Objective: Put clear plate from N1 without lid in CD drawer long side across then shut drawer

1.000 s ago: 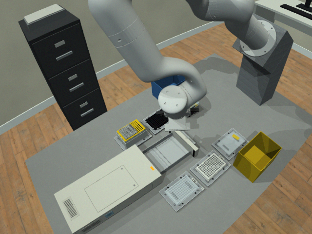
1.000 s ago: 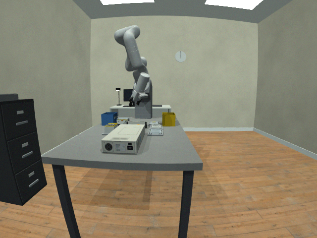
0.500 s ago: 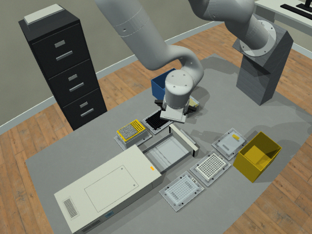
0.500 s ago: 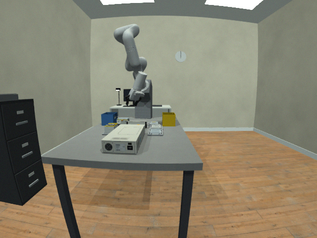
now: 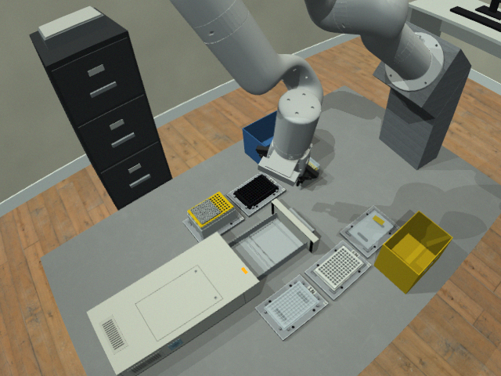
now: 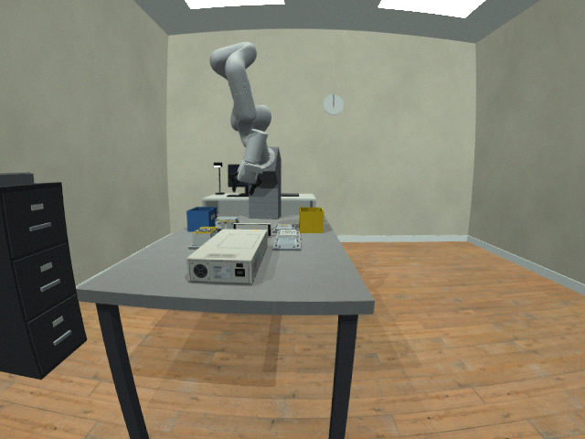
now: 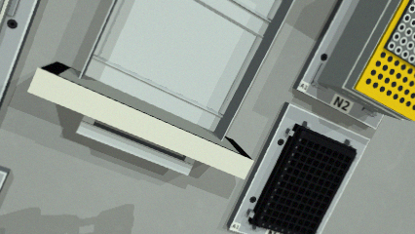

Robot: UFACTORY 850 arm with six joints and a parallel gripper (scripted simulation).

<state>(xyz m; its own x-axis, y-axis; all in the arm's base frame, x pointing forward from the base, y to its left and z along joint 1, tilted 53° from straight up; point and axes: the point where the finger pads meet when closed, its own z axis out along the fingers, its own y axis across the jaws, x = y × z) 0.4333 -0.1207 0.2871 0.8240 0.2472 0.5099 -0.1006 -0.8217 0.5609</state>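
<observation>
Right now my hand is 240 mm short of the clear plate, 220 mm above it and 150 mm to the right of it. Round my hand: yellow-topped tip box: 210 mm to the right, 180 mm below, 90 mm ahead; drawer: 200 mm below, 120 mm ahead; black plate: 220 mm below, 140 mm to the right, 70 mm behind.
</observation>
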